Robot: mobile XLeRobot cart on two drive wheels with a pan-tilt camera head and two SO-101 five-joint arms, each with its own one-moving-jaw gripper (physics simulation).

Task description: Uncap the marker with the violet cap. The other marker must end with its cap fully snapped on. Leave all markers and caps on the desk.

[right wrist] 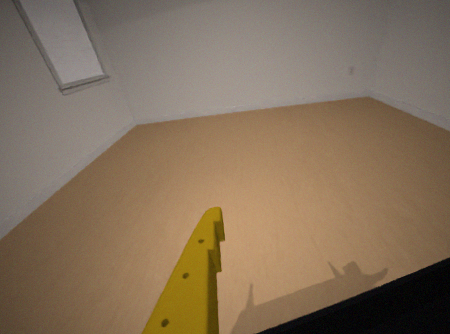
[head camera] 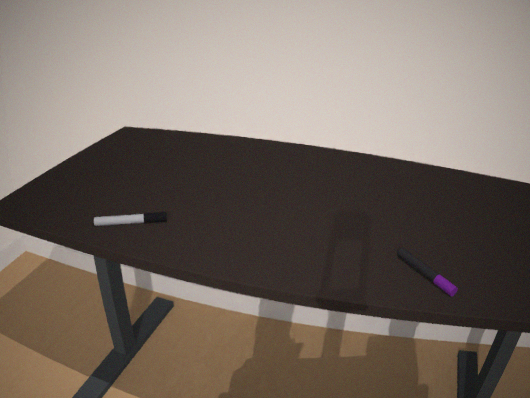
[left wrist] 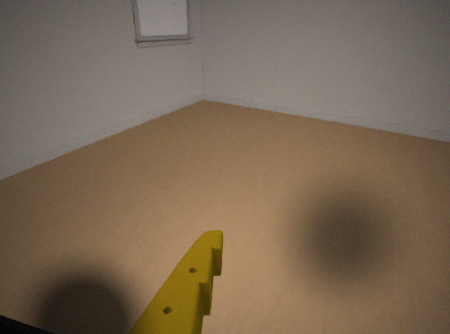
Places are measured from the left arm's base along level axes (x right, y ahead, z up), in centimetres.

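Pixels of known places: left hand at its tool point: [left wrist: 222,247]; right hand at its tool point: [right wrist: 222,219].
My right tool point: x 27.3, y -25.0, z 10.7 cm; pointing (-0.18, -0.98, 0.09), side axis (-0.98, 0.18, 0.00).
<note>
For each thing: its middle in the pictures, then the offset to it from my right tool point. Level surfaces: height alone.
- marker with a dark body, body centre: [head camera: 426,270] dx +20.2, dy +100.8, dz -15.2 cm
- violet cap at the middle of its body: [head camera: 445,285] dx +22.8, dy +95.5, dz -15.2 cm
- desk at its surface level: dz -16.2 cm
- marker with a white body, body centre: [head camera: 128,219] dx -38.1, dy +119.1, dz -15.2 cm
- black cap at the middle of its body: [head camera: 155,217] dx -32.3, dy +120.5, dz -15.2 cm
- tan floor at its surface level: dz -88.2 cm
In the head view a marker with a dark body [head camera: 417,264] and a violet cap [head camera: 445,285] lies at the right of the desk [head camera: 240,200], slanting, with its cap end toward the front edge. A marker with a white body [head camera: 119,220] and a black cap [head camera: 155,217] lies at the left, cap end to the right. Both caps sit on their markers. My left gripper [left wrist: 225,235] shows one notched yellow jaw and is fully open and empty. My right gripper [right wrist: 226,212] likewise shows one notched jaw and is fully open and empty. Both point at floor, away from the markers.
The desk has dark legs [head camera: 114,305] on a tan floor [head camera: 180,360], with a pale wall [head camera: 300,65] behind it. In the wrist views there are floor, walls and a window [left wrist: 162,17] [right wrist: 67,42]. Shadows fall on the desk and the floor.
</note>
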